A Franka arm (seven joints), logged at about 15 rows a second.
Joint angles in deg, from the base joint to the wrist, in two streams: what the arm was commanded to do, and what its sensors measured. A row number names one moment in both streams.
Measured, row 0:
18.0 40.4 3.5 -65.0 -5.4 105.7 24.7
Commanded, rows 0 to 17:
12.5 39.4 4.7 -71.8 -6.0 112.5 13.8
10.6 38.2 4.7 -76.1 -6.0 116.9 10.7
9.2 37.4 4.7 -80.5 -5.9 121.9 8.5
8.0 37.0 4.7 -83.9 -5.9 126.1 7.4
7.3 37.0 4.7 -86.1 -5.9 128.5 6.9
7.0 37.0 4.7 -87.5 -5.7 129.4 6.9
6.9 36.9 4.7 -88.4 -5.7 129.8 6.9
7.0 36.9 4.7 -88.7 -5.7 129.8 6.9
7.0 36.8 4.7 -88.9 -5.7 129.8 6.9
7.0 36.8 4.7 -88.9 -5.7 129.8 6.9
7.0 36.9 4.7 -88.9 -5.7 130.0 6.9
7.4 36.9 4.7 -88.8 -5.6 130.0 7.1
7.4 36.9 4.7 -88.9 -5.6 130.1 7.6
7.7 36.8 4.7 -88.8 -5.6 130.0 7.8
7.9 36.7 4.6 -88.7 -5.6 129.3 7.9
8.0 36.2 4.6 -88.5 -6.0 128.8 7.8
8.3 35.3 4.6 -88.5 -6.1 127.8 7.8
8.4 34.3 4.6 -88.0 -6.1 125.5 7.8
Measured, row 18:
8.3 37.7 4.1 -86.1 -5.4 128.1 7.4
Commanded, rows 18 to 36:
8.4 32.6 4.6 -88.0 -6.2 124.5 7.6
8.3 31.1 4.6 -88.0 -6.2 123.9 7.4
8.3 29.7 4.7 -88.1 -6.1 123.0 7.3
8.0 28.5 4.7 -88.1 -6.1 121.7 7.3
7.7 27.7 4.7 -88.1 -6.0 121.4 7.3
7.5 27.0 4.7 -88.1 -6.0 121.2 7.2
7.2 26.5 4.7 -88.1 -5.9 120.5 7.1
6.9 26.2 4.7 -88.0 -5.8 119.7 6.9
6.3 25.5 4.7 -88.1 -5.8 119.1 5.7
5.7 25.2 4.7 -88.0 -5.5 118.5 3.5
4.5 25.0 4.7 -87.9 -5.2 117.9 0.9
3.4 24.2 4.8 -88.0 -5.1 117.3 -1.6
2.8 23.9 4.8 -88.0 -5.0 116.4 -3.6
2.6 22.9 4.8 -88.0 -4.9 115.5 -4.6
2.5 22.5 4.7 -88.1 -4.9 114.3 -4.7
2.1 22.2 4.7 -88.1 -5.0 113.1 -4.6
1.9 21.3 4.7 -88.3 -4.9 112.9 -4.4
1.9 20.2 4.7 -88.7 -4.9 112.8 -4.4
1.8 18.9 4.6 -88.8 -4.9 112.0 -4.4
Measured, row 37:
2.7 22.6 4.0 -86.3 -5.4 112.9 -3.2
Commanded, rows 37 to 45:
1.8 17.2 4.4 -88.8 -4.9 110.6 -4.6
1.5 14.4 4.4 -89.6 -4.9 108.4 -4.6
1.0 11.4 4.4 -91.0 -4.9 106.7 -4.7
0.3 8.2 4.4 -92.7 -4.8 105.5 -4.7
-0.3 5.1 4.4 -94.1 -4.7 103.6 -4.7
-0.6 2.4 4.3 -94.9 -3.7 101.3 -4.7
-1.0 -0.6 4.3 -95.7 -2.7 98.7 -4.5
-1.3 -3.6 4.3 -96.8 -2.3 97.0 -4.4
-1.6 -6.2 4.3 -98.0 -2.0 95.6 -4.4
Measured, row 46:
-0.3 0.8 3.8 -91.9 -3.7 96.4 -3.3
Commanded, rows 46 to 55:
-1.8 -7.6 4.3 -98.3 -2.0 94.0 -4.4
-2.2 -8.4 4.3 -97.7 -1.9 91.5 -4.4
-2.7 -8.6 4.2 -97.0 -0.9 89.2 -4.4
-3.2 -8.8 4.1 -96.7 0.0 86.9 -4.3
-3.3 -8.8 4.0 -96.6 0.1 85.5 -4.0
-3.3 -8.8 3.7 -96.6 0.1 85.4 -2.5
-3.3 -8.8 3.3 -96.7 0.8 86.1 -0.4
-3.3 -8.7 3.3 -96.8 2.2 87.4 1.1
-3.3 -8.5 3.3 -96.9 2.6 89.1 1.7
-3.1 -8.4 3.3 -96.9 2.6 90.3 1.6
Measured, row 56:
-2.5 -8.2 3.0 -95.9 1.2 87.6 0.2
